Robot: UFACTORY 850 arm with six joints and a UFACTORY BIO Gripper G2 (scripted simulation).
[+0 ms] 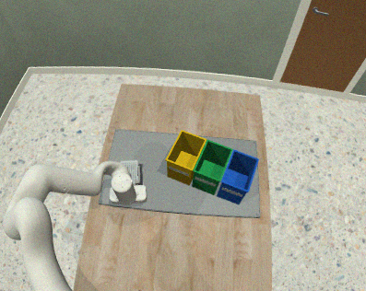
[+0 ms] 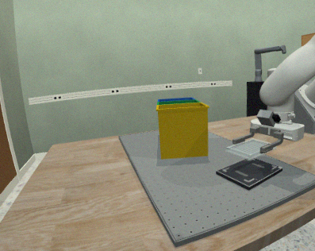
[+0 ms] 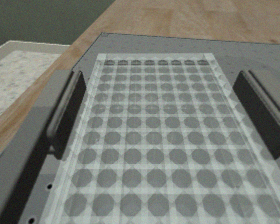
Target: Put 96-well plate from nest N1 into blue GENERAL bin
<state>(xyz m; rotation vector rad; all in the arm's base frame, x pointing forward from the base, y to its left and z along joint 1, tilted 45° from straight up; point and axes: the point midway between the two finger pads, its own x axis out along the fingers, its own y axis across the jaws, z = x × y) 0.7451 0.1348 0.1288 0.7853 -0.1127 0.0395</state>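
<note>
Now: hand 8 cm above the black plate nest. Round my hand: yellow bin: 27 cm to the right, 7 cm ahead; clear 96-well plate: 1 cm below; green bin: 39 cm to the right, 2 cm ahead.
</note>
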